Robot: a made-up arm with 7 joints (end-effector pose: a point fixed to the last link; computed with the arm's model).
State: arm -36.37 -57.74 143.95 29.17 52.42 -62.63 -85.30
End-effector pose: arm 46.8 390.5 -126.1 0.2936 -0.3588 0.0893 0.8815
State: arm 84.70 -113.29 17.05 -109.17 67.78 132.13 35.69
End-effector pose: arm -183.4 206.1 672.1 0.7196 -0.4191 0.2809 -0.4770
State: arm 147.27 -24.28 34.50 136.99 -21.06 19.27 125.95
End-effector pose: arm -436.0 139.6 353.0 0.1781 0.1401 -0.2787 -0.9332
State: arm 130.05 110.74 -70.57 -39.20 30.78 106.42 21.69
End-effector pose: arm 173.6 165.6 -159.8 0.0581 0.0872 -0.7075 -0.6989
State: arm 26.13 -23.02 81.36 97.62 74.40 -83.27 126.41
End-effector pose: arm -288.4 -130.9 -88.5 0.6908 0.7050 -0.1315 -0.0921
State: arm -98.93 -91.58 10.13 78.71 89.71 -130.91 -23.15
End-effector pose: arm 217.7 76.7 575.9 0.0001 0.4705 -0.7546 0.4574
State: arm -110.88 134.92 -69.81 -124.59 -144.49 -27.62 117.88
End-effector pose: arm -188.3 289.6 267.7 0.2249 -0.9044 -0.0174 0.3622
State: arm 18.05 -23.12 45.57 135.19 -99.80 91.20 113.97
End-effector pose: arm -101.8 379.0 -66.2 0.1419 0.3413 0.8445 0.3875
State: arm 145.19 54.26 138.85 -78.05 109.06 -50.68 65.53
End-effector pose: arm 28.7 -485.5 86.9 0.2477 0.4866 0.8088 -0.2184
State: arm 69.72 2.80 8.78 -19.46 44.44 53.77 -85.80
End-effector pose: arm 0.8 -237.5 -33.2 0.9536 -0.2117 0.0364 0.2109
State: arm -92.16 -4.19 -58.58 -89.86 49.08 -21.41 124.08
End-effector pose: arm -413.8 -75.8 -30.5 0.1554 0.6880 0.3578 -0.6119
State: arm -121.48 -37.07 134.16 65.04 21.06 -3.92 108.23
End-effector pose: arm -108.7 -98.8 256.0 0.6692 -0.0933 -0.7190 0.1630
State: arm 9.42 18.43 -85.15 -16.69 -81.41 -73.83 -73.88
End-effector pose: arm -19.4 492.9 -63.0 0.4023 0.8834 0.1920 -0.1447
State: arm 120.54 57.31 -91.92 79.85 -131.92 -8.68 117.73
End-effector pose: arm 179.6 -176.7 604.4 0.9280 -0.1200 0.2941 0.1947
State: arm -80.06 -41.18 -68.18 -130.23 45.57 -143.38 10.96
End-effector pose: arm -69.3 -543.9 8.5 0.7874 -0.2910 -0.5216 0.1526
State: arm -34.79 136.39 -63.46 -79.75 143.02 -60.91 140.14
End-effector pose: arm 142.1 192.1 -179.6 0.2320 0.7969 0.3975 0.3912
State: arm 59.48 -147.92 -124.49 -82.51 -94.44 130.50 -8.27
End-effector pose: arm 24.0 222.3 -67.8 0.0004 0.1865 -0.5487 -0.8149
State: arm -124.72 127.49 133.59 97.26 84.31 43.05 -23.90
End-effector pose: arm 132.2 -60.5 -175.9 0.3928 0.3043 0.7508 0.4352
